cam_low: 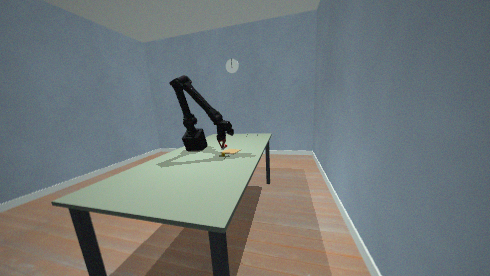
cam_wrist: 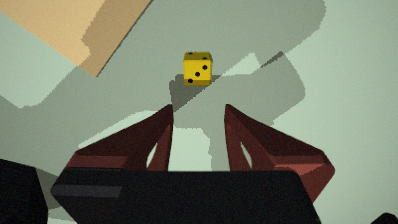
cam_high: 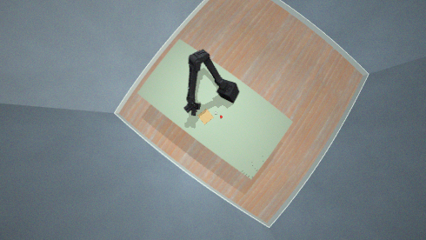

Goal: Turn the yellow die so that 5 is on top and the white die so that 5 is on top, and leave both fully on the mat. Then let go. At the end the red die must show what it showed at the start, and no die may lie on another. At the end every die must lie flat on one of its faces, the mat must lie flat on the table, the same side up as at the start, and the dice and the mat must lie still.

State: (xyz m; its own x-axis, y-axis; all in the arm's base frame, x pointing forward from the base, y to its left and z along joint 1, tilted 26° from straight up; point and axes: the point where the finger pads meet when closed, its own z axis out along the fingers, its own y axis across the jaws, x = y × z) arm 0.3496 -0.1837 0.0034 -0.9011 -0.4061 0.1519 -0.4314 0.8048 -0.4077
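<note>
Right now my hand is 70 mm above the yellow die. From my hand the other things lie so: tan mat (140 mm to the left, 80 mm below, 40 mm ahead); then red die (300 mm to the left, 70 mm below, 60 mm behind); then white die (220 mm to the left, 70 mm below, 70 mm behind).
</note>
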